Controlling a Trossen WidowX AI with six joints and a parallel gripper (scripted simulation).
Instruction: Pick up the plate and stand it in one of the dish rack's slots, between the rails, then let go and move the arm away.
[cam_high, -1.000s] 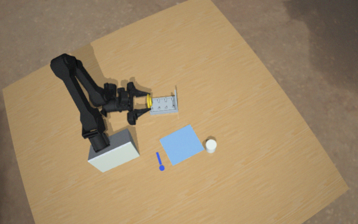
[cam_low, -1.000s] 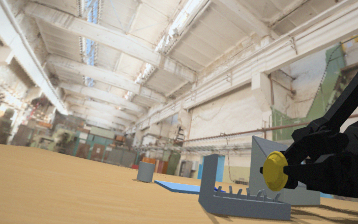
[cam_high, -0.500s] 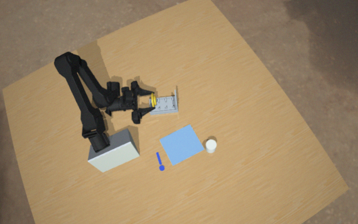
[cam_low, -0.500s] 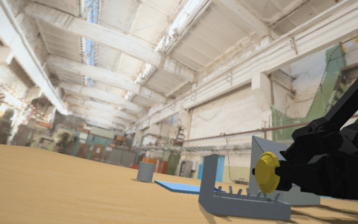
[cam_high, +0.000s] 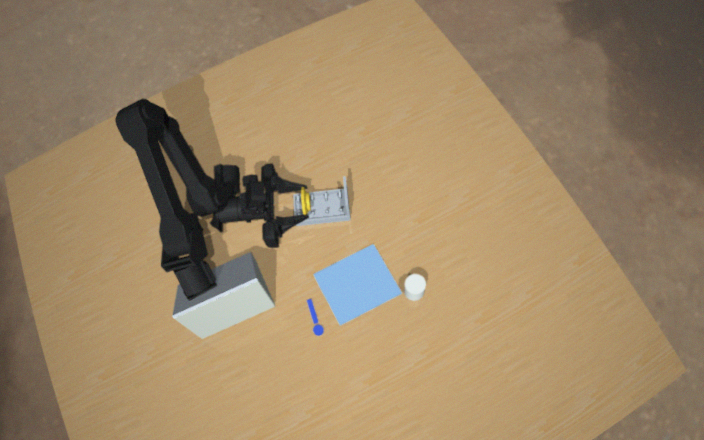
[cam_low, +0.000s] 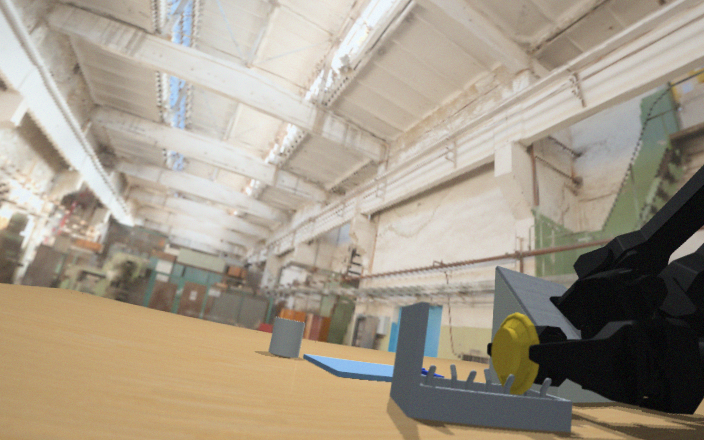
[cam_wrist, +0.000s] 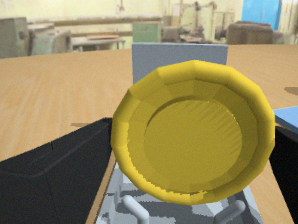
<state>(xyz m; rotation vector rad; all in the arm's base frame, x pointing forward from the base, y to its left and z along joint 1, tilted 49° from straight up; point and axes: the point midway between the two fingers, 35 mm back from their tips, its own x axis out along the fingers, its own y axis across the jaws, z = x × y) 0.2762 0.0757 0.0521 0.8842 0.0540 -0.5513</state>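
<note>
The yellow plate is right at my gripper tip. Round my gripper tip: grey dish rack: 30 mm below, 20 mm ahead, 10 mm to the right; white cup: 290 mm to the right, 80 mm ahead, 30 mm below.
</note>
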